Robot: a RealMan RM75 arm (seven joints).
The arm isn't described. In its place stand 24 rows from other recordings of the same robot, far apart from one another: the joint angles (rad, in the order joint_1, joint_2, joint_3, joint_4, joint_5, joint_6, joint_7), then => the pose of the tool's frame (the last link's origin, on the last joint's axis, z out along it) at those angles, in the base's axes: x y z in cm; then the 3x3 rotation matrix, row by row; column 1 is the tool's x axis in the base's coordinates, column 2 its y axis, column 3 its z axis.
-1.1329, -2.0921, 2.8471, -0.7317, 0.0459, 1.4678, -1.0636 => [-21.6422 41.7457 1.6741], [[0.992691 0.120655 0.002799], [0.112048 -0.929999 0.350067], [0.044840 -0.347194 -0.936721]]
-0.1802, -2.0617, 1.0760, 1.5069, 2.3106, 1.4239, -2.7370 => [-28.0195 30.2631 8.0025], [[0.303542 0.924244 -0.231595], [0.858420 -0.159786 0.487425], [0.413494 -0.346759 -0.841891]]
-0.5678, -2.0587, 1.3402, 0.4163, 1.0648, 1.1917, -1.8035 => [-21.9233 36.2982 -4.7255], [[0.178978 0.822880 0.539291], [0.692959 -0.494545 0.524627], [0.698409 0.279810 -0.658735]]
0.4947, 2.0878, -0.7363, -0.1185, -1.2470, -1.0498, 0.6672 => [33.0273 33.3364 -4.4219], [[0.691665 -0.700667 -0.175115], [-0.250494 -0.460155 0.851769], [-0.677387 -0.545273 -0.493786]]
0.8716, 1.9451, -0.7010, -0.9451, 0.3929, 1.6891, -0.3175 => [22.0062 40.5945 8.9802], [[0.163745 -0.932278 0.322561], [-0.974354 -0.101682 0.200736], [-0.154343 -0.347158 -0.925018]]
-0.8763, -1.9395, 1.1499, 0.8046, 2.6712, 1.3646, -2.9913 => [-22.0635 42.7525 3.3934], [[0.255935 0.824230 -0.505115], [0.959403 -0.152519 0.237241], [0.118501 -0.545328 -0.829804]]
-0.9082, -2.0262, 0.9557, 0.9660, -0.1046, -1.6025, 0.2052 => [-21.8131 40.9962 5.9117], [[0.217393 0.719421 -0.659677], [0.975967 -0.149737 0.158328], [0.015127 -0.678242 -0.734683]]
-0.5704, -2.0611, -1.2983, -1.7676, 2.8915, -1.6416, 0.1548 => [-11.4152 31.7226 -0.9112], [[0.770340 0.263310 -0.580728], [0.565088 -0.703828 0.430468], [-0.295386 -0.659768 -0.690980]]
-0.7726, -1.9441, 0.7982, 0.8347, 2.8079, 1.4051, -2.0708 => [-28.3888 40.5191 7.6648], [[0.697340 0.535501 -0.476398], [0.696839 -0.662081 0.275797], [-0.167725 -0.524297 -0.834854]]
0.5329, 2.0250, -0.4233, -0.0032, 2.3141, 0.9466, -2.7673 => [38.3301 35.5297 3.3031], [[0.594556 -0.788694 0.156411], [-0.114133 0.109775 0.987382], [-0.795913 -0.604905 -0.024749]]
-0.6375, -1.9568, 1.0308, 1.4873, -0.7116, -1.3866, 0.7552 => [-15.2077 41.3659 13.0950], [[0.876290 0.455174 -0.157900], [0.437559 -0.614729 0.656239], [0.201637 -0.644146 -0.737847]]
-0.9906, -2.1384, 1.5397, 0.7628, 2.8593, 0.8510, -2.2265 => [-13.1725 44.9761 -7.6135], [[0.873354 -0.211403 -0.438818], [0.081805 -0.824448 0.559994], [-0.480167 -0.524970 -0.702742]]
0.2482, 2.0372, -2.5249, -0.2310, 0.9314, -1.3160, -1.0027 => [35.0182 26.4790 -1.6173], [[0.916892 0.360950 -0.170365], [0.195367 -0.033653 0.980153], [0.348053 -0.931978 -0.101374]]
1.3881, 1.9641, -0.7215, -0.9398, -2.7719, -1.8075, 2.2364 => [-0.0574 44.3295 7.6576], [[0.919091 -0.299070 0.256573], [-0.354649 -0.911614 0.207807], [0.171746 -0.281987 -0.943921]]
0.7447, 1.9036, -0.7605, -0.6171, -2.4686, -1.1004, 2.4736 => [29.9051 42.7069 6.5444], [[0.320455 -0.910276 0.262118], [-0.850847 -0.154969 0.502039], [-0.416374 -0.383904 -0.824167]]
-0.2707, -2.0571, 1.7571, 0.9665, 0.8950, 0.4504, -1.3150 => [-23.1291 36.2539 -4.6160], [[0.659459 0.725016 0.198661], [0.326670 -0.514393 0.792898], [0.677053 -0.457987 -0.576062]]
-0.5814, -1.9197, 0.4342, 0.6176, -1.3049, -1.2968, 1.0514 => [-29.7522 39.8349 12.1093], [[0.124145 0.949690 0.287536], [0.522918 -0.308889 0.794446], [0.843294 0.051731 -0.534957]]
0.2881, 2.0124, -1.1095, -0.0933, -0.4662, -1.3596, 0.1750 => [37.7175 27.9013 4.2050], [[0.833604 -0.525380 -0.170529], [0.115692 -0.135811 0.983957], [-0.540111 -0.839959 -0.052430]]
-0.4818, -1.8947, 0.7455, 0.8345, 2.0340, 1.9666, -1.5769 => [-26.7966 29.5778 8.7526], [[0.856471 0.388752 0.339602], [0.386894 -0.918968 0.076228], [0.341717 0.066103 -0.937475]]
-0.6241, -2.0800, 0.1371, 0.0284, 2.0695, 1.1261, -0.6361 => [-28.6003 33.6151 -7.8371], [[0.789024 0.524882 0.319280], [0.206139 -0.715751 0.667239], [0.578747 -0.460651 -0.672943]]
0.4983, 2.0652, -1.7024, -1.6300, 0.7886, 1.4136, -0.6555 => [10.3500 30.9923 -3.7468], [[0.953627 -0.241053 0.180247], [-0.277492 -0.936071 0.216265], [0.116593 -0.256253 -0.959552]]
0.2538, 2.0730, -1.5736, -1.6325, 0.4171, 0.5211, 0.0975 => [15.6292 38.9943 6.9436], [[0.569866 -0.821477 0.020679], [-0.316582 -0.196254 0.928041], [-0.758306 -0.535406 -0.371903]]
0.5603, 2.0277, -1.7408, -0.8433, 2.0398, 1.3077, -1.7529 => [11.6477 31.1948 -6.8438], [[0.760594 -0.106053 -0.640508], [-0.146503 -0.989158 -0.010189], [-0.632483 0.101586 -0.767884]]
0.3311, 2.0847, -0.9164, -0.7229, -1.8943, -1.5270, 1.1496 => [29.4746 28.0398 -1.6524], [[0.885212 -0.315360 -0.341976], [-0.207437 -0.925598 0.316604], [-0.416377 -0.209324 -0.884768]]
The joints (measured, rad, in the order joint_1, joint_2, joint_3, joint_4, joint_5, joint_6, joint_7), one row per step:
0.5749, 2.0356, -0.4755, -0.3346, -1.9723, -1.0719, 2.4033
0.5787, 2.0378, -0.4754, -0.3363, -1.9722, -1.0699, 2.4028
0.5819, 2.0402, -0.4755, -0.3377, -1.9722, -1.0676, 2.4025
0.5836, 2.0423, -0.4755, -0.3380, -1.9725, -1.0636, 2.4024
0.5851, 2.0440, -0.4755, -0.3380, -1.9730, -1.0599, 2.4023
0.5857, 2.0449, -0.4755, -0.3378, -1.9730, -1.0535, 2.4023
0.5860, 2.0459, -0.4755, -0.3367, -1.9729, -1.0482, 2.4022
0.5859, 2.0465, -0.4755, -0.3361, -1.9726, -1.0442, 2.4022
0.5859, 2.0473, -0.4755, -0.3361, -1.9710, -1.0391, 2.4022
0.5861, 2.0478, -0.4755, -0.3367, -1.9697, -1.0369, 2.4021
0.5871, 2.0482, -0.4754, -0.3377, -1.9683, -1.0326, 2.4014
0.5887, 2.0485, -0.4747, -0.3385, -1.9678, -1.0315, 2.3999
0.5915, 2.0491, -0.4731, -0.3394, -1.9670, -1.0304, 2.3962
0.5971, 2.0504, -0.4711, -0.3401, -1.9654, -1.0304, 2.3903
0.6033, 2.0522, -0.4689, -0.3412, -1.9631, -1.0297, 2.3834
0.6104, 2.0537, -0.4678, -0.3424, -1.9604, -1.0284, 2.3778
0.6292, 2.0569, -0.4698, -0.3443, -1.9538, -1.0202, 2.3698
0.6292, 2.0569, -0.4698, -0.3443, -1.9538, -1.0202, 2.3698
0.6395, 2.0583, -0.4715, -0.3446, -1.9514, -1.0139, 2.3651
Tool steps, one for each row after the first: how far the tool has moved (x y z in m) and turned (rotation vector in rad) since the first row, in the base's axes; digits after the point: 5 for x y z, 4 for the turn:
-0.00160, 0.00131, -0.00055, 0.0009, -0.0007, 0.0035
-0.00299, 0.00235, -0.00129, 0.0015, -0.0013, 0.0060
-0.00352, 0.00285, -0.00211, 0.0019, -0.0025, 0.0052
-0.00392, 0.00326, -0.00285, 0.0022, -0.0037, 0.0044
-0.00349, 0.00365, -0.00313, 0.0042, -0.0068, 0.0007
-0.00312, 0.00373, -0.00370, 0.0051, -0.0086, -0.0030
-0.00270, 0.00376, -0.00398, 0.0063, -0.0100, -0.0060
-0.00229, 0.00404, -0.00407, 0.0091, -0.0115, -0.0097
-0.00225, 0.00434, -0.00398, 0.0110, -0.0120, -0.0109
-0.00222, 0.00509, -0.00366, 0.0144, -0.0145, -0.0122
-0.00273, 0.00581, -0.00345, 0.0163, -0.0157, -0.0103
-0.00373, 0.00695, -0.00324, 0.0192, -0.0177, -0.0062
-0.00607, 0.00888, -0.00333, 0.0223, -0.0190, 0.0027
-0.00870, 0.01108, -0.00345, 0.0264, -0.0208, 0.0122
-0.01160, 0.01361, -0.00348, 0.0304, -0.0225, 0.0219
-0.01877, 0.02018, -0.00393, 0.0376, -0.0279, 0.0412
-0.01877, 0.02018, -0.00393, 0.0376, -0.0279, 0.0412
-0.02240, 0.02365, -0.00431, 0.0408, -0.0331, 0.0510

